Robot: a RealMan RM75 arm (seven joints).
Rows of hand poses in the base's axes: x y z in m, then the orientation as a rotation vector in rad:
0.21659 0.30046 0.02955 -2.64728 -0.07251 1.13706
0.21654 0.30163 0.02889 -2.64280 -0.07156 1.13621
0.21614 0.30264 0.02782 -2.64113 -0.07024 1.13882
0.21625 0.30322 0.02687 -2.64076 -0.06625 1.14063
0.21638 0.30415 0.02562 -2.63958 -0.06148 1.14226
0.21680 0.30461 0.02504 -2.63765 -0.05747 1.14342
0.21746 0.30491 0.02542 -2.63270 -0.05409 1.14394
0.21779 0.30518 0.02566 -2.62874 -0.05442 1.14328
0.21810 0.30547 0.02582 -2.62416 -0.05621 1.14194
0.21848 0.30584 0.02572 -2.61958 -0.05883 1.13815
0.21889 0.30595 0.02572 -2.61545 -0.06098 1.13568
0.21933 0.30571 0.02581 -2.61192 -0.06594 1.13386
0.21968 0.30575 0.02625 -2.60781 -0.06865 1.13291
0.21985 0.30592 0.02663 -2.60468 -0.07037 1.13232
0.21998 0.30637 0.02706 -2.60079 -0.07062 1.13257
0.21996 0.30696 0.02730 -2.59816 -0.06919 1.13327
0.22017 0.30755 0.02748 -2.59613 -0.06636 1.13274
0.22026 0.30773 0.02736 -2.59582 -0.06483 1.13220
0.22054 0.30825 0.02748 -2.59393 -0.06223 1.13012
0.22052 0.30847 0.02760 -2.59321 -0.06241 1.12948
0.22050 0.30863 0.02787 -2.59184 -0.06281 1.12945
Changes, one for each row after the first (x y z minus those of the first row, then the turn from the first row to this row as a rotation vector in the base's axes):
-0.00005 0.00117 -0.00066 0.00390 0.00086 -0.00220
-0.00045 0.00218 -0.00173 0.00410 0.00308 -0.00296
-0.00034 0.00276 -0.00268 0.00279 0.00466 -0.00520
-0.00021 0.00369 -0.00393 0.00203 0.00644 -0.00822
0.00021 0.00415 -0.00451 0.00227 0.00809 -0.01110
0.00087 0.00445 -0.00413 0.00546 0.01016 -0.01469
0.00120 0.00472 -0.00389 0.00916 0.01089 -0.01588
0.00151 0.00501 -0.00373 0.01400 0.01124 -0.01649
0.00189 0.00538 -0.00383 0.01991 0.01000 -0.01715
0.00230 0.00549 -0.00383 0.02486 0.00949 -0.01764
0.00274 0.00525 -0.00374 0.02977 0.00895 -0.01600
0.00309 0.00529 -0.00330 0.03431 0.00933 -0.01576
0.00326 0.00546 -0.00292 0.03763 0.00973 -0.01577
0.00339 0.00591 -0.00249 0.04093 0.01101 -0.01676
0.00337 0.00650 -0.00225 0.04258 0.01236 -0.01834
0.00358 0.00709 -0.00207 0.04379 0.01289 -0.02092
0.00367 0.00727 -0.00219 0.04385 0.01278 -0.02213
0.00395 0.00779 -0.00207 0.04554 0.01228 -0.02488
0.00393 0.00801 -0.00195 0.04643 0.01207 -0.02514
0.00391 0.00817 -0.00168 0.04771 0.01243 -0.02532

